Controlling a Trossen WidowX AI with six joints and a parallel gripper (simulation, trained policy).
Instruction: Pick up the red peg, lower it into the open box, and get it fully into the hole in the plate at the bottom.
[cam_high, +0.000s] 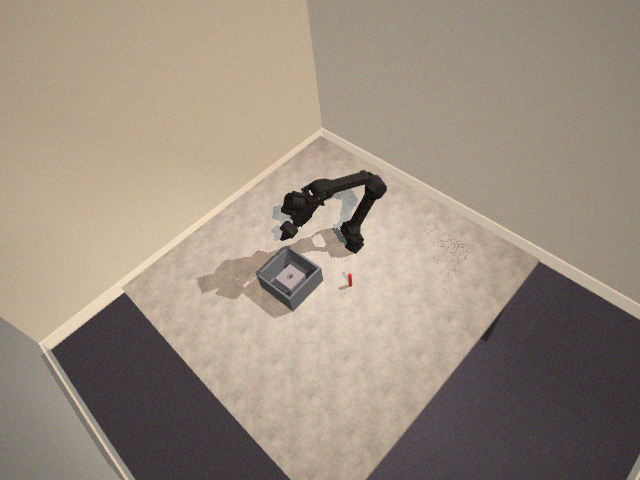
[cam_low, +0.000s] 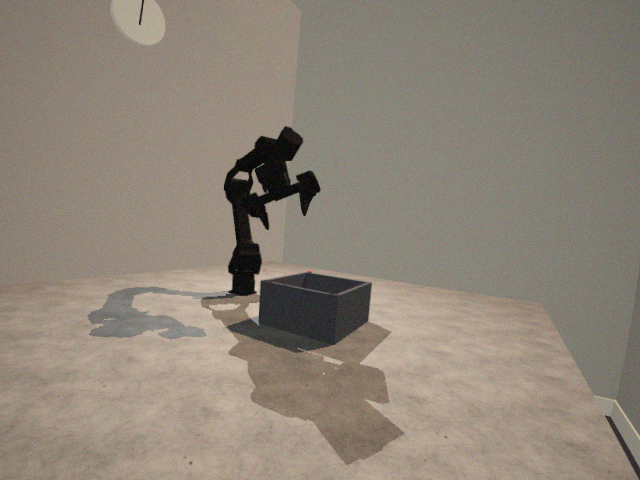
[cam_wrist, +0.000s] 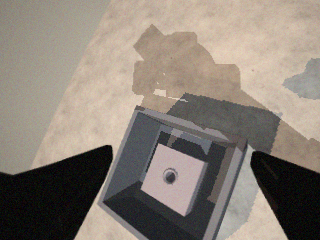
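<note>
The red peg is 25 cm to the left of my gripper tip, 19 cm below it and 7 cm behind it. The rest, counted from my gripper tip: grey box: 20 cm below, 7 cm ahead, 5 cm to the left; then plate: 18 cm below, 7 cm ahead, 5 cm to the left.
</note>
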